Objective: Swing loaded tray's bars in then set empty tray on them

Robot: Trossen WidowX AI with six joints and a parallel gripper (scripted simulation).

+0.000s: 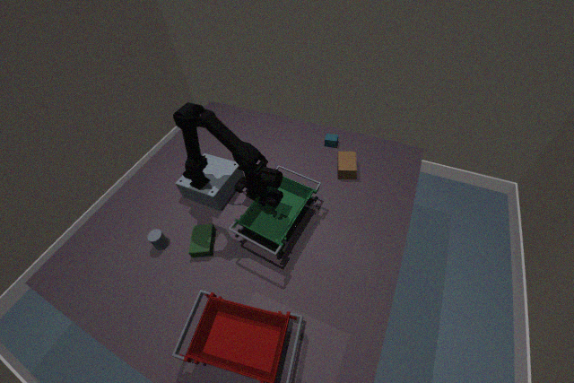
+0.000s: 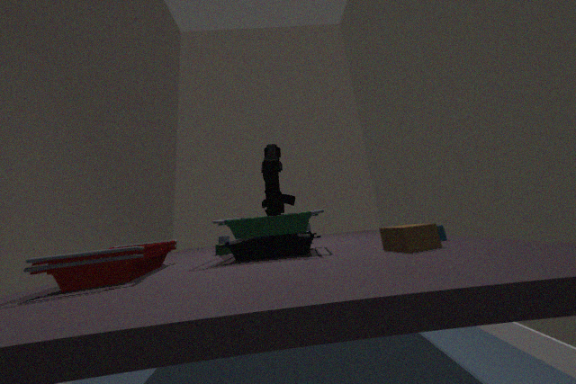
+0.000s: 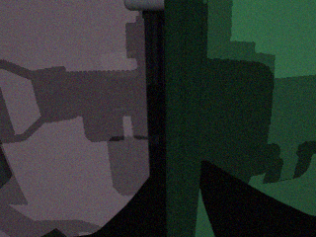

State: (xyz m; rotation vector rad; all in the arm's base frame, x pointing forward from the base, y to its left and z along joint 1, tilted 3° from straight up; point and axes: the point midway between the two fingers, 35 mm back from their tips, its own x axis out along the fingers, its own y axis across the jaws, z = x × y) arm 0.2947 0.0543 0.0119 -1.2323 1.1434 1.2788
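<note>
My gripper tip is 8 cm short of the green tray, 3 cm below it and 1 cm to the right of it. The rest, counted from my gripper tip: orange block 40 cm to the left, 17 cm ahead, 5 cm below; then grey cylinder 33 cm to the right, 28 cm behind, 5 cm below; then green block 23 cm to the right, 14 cm behind, 6 cm below.
</note>
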